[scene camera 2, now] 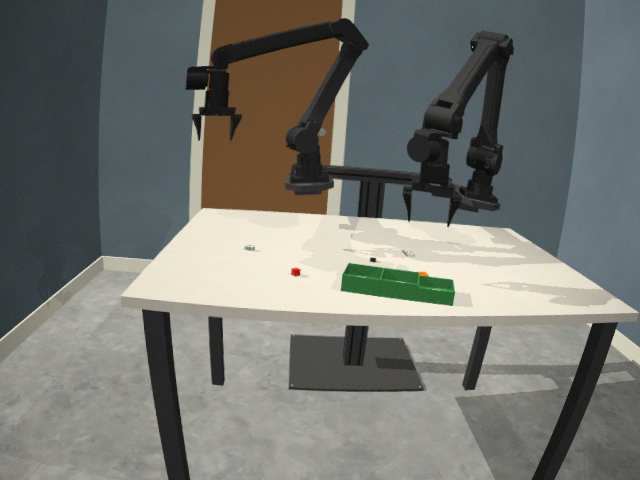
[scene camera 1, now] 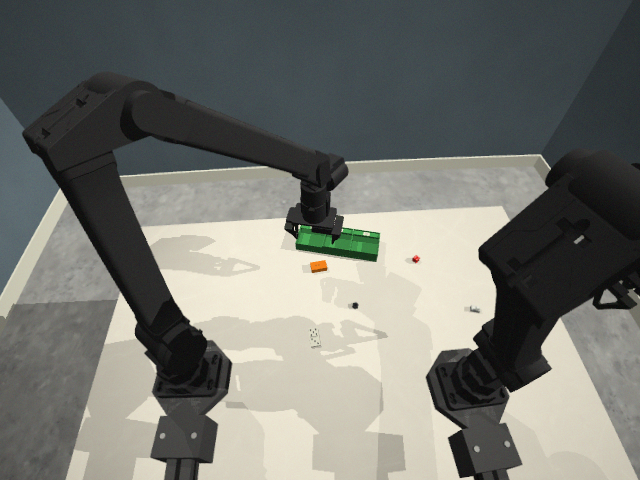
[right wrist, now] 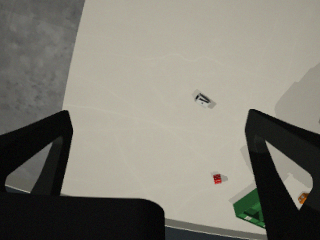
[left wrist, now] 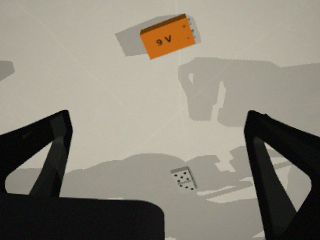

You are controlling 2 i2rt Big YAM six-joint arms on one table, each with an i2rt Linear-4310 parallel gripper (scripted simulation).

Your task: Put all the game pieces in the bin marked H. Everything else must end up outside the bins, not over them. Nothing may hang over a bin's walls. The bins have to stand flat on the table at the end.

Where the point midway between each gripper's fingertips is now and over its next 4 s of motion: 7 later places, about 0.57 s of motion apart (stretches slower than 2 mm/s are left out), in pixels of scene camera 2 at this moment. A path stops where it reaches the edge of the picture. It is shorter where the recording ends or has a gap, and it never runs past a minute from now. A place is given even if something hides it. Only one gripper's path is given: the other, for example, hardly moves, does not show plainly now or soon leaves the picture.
My left gripper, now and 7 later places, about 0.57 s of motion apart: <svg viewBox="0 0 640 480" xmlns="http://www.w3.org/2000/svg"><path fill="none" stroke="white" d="M428 224L408 259L401 267L403 263L409 210L412 204L410 216L411 225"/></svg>
